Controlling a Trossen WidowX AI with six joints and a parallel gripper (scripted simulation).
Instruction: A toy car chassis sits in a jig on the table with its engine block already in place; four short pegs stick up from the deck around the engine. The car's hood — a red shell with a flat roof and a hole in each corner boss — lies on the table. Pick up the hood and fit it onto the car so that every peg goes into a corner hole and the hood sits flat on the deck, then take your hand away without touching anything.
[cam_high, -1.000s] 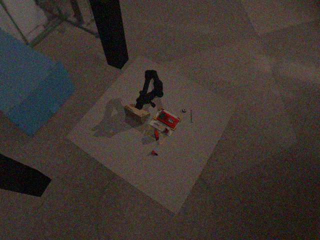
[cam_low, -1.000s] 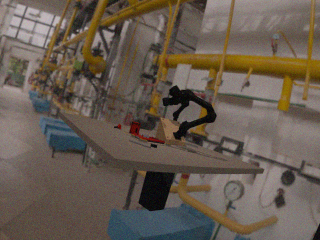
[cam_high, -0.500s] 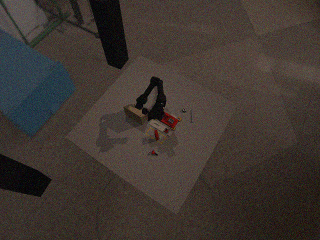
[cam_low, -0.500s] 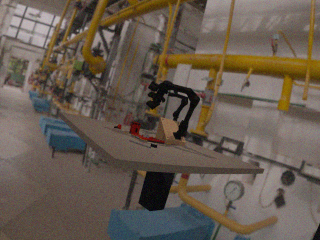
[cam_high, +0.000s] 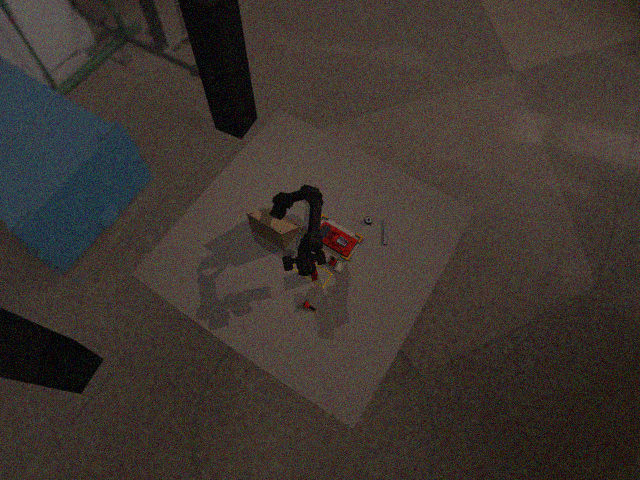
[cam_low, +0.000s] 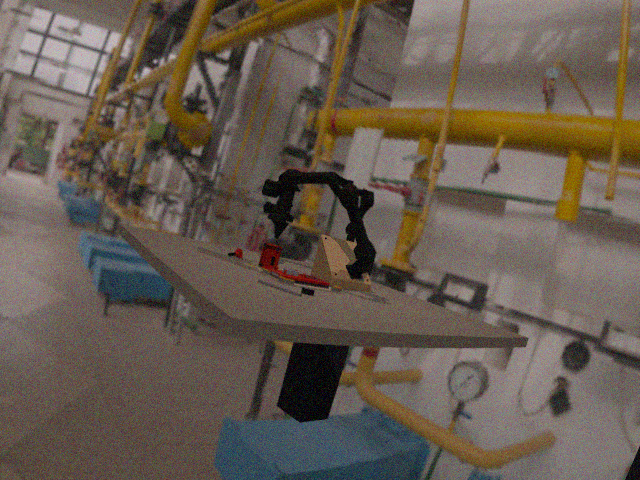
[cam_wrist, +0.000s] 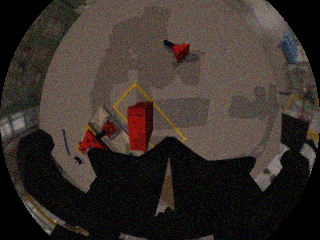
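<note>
Right now the red hood is 7 cm below my gripper tip, 3 cm to the left of it and 3 cm ahead of it.
</note>
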